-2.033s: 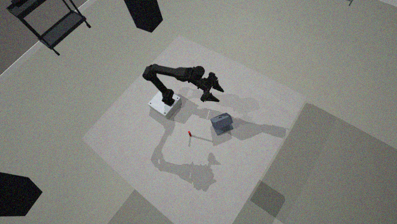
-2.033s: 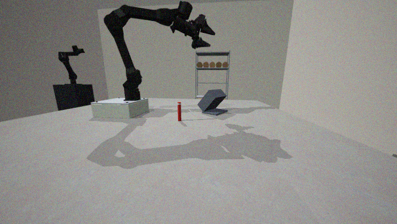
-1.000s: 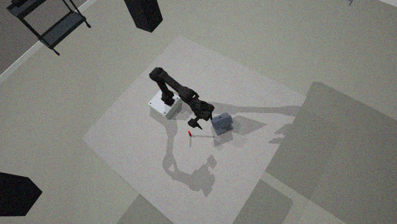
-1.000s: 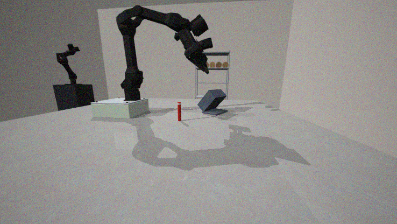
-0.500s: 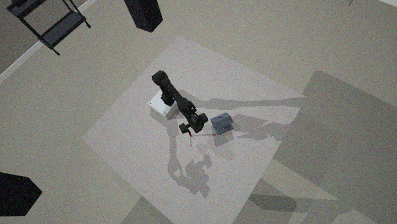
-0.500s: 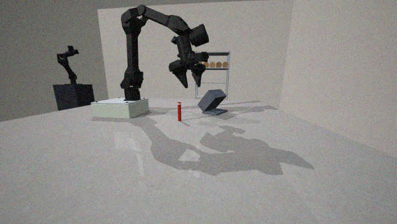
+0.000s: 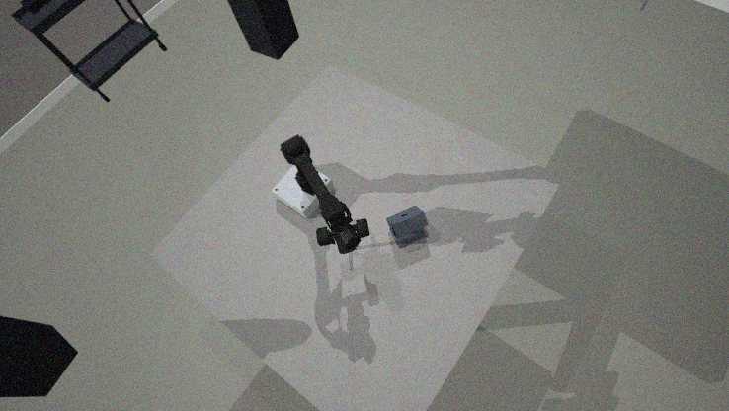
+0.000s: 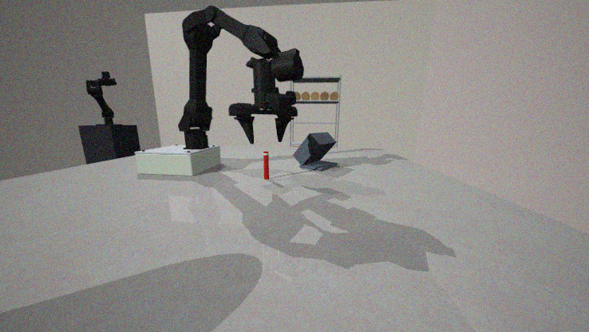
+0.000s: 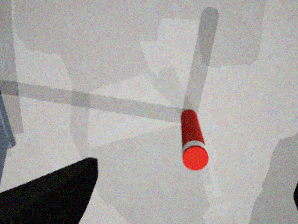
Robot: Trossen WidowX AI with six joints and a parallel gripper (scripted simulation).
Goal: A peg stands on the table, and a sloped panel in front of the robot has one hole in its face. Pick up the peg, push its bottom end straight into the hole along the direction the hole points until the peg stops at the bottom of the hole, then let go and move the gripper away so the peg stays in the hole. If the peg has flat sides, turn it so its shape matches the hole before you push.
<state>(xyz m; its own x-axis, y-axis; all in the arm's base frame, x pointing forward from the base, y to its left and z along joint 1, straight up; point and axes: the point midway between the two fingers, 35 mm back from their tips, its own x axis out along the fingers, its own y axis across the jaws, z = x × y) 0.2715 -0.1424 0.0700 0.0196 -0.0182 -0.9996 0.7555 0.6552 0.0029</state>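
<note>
Now: the round red peg 5 cm below my gripper tip. From my gripper tip the other things lie so: grey-blue sloped panel (16 cm ahead, 19 cm to the left, 4 cm below).
</note>
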